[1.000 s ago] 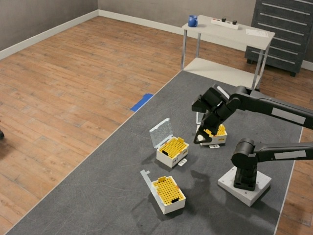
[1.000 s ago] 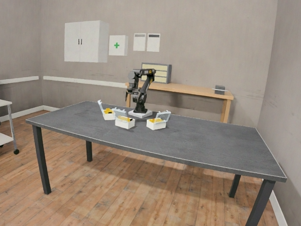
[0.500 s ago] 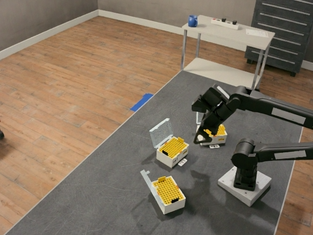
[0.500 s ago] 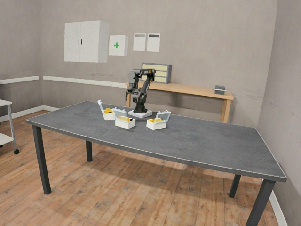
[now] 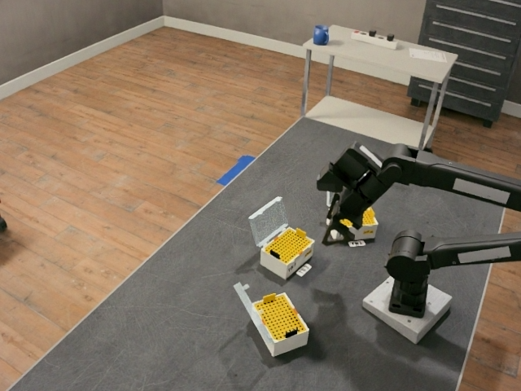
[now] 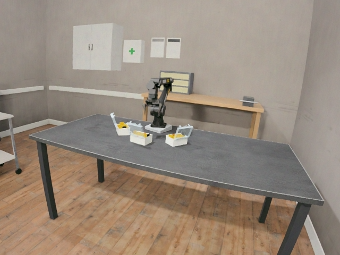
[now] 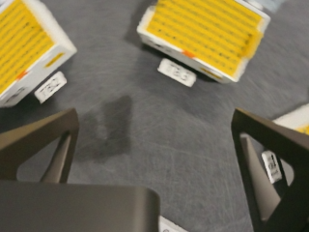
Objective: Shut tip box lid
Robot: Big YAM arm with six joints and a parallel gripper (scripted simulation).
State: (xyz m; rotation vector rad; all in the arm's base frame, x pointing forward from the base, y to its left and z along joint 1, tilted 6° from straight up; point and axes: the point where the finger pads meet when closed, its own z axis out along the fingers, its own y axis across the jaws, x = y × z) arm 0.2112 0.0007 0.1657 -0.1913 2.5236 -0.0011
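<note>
My hand is 1 cm short of the label tag, 15 cm to the right of it and 17 cm above it.
</note>
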